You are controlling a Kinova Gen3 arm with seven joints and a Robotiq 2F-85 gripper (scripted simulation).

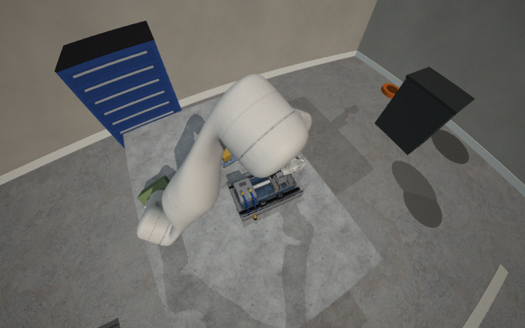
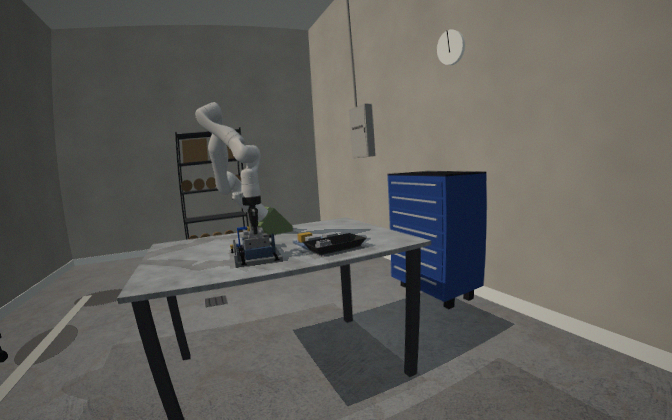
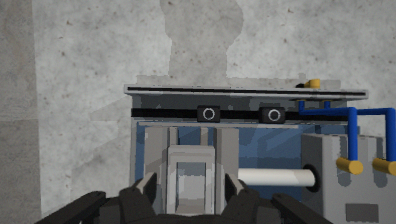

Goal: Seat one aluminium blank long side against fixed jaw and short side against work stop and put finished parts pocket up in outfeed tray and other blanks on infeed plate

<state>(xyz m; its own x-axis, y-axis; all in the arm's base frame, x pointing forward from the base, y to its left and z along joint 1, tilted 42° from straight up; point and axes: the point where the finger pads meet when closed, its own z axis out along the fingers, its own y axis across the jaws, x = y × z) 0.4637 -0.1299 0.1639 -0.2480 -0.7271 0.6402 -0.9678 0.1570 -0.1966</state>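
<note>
Now: the white rod 80 mm behind my hand, 40 mm below it and 20 mm to the left of it. Also, from my hand: brass blank 280 mm to the left, 110 mm behind, 90 mm below; vise 80 mm below, 60 mm behind, 20 mm to the left.
</note>
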